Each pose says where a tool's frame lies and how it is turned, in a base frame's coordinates. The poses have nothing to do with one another.
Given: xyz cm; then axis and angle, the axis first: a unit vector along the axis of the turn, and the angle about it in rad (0 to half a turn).
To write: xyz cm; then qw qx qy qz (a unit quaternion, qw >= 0). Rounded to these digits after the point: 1 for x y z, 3 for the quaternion.
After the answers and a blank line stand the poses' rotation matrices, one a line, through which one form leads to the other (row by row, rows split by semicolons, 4 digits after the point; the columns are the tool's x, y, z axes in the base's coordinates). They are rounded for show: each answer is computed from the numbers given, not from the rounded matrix.
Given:
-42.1, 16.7, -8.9, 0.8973, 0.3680, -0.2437, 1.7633
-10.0, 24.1, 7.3, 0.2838, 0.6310, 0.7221, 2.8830
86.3, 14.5, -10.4, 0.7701, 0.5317, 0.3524, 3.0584
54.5, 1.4, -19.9, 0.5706, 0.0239, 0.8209, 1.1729
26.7, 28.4, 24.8, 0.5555, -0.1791, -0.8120, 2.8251
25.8, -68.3, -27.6, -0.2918, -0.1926, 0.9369, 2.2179
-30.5, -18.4, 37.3, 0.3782, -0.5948, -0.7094, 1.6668
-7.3, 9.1, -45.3, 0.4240, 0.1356, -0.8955, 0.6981
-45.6, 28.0, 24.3, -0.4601, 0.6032, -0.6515, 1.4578
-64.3, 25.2, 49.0, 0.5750, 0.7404, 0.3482, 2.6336
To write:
-42.1, 16.7, -8.9, 0.636, 0.693, 0.284, -0.188
-10.0, 24.1, 7.3, 0.129, 0.281, 0.626, 0.716
86.3, 14.5, -10.4, 0.042, 0.769, 0.531, 0.352
54.5, 1.4, -19.9, 0.833, 0.316, 0.013, 0.454
26.7, 28.4, 24.8, 0.158, 0.549, -0.177, -0.802
25.8, -68.3, -27.6, 0.446, -0.261, -0.172, 0.839
-30.5, -18.4, 37.3, 0.672, 0.280, -0.440, -0.525
-7.3, 9.1, -45.3, 0.940, 0.145, 0.046, -0.306
-45.6, 28.0, 24.3, 0.746, -0.306, 0.402, -0.434
-64.3, 25.2, 49.0, 0.251, 0.557, 0.717, 0.337

0.7679 0.6326 0.1007; 0.1542 -0.0300 -0.9876; -0.6217 0.7739 -0.1206
-0.8084 0.1675 0.5643; 0.5368 -0.1838 0.8235; 0.2416 0.9686 0.0586
0.1876 0.7883 0.5860; 0.8468 -0.4321 0.3101; 0.4977 0.4381 -0.7486
0.5869 -0.7484 0.3089; 0.7651 0.3878 -0.5140; 0.2649 0.5380 0.8002
-0.3485 0.0587 -0.9355; -0.4468 -0.8878 0.1107; -0.8240 0.4565 0.3356
-0.4664 -0.6574 -0.5919; 0.8376 -0.5434 -0.0564; -0.2845 -0.5220 0.8041
0.0609 0.4596 -0.8860; -0.9526 0.2918 0.0859; 0.2980 0.8388 0.4556
0.8081 0.5890 -0.0017; -0.5621 0.7704 -0.3009; -0.1760 0.2441 0.9536
0.3006 0.4011 0.8653; -0.8936 0.4356 0.1085; -0.3334 -0.8058 0.4894
-0.2543 0.6283 0.7353; 0.9670 0.1534 0.2033; 0.0150 0.7627 -0.6466

